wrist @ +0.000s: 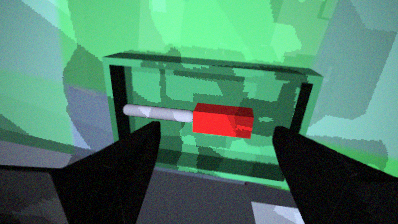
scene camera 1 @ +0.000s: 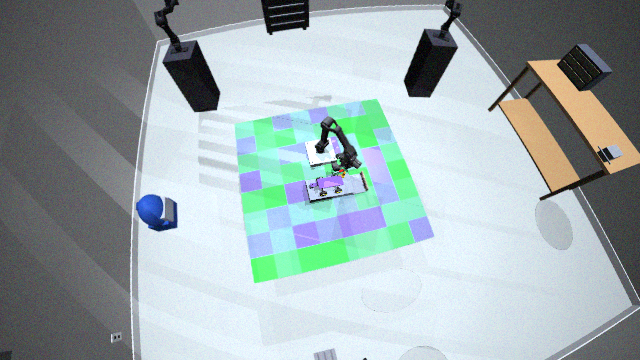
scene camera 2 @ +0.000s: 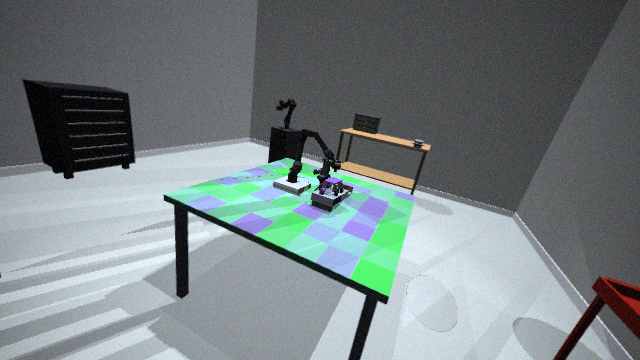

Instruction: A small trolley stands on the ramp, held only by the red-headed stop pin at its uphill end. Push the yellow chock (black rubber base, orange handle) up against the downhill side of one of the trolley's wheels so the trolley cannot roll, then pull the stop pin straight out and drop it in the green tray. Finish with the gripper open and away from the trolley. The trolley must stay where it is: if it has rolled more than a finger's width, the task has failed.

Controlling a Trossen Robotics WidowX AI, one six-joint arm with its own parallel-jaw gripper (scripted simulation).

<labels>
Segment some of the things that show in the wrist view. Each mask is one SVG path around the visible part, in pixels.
The gripper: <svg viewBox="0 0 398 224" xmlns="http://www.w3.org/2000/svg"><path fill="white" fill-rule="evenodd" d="M274 128L272 145L287 186L305 224L398 224L398 177L370 167L339 152L337 153L337 151L283 126L276 126ZM160 122L152 121L112 145L62 168L0 165L0 224L135 224L158 155L161 138Z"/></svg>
A stop pin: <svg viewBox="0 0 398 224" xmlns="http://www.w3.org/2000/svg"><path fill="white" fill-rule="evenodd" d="M254 122L253 108L197 103L194 111L127 104L123 108L124 113L128 116L187 123L193 121L193 132L251 139Z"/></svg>
</labels>
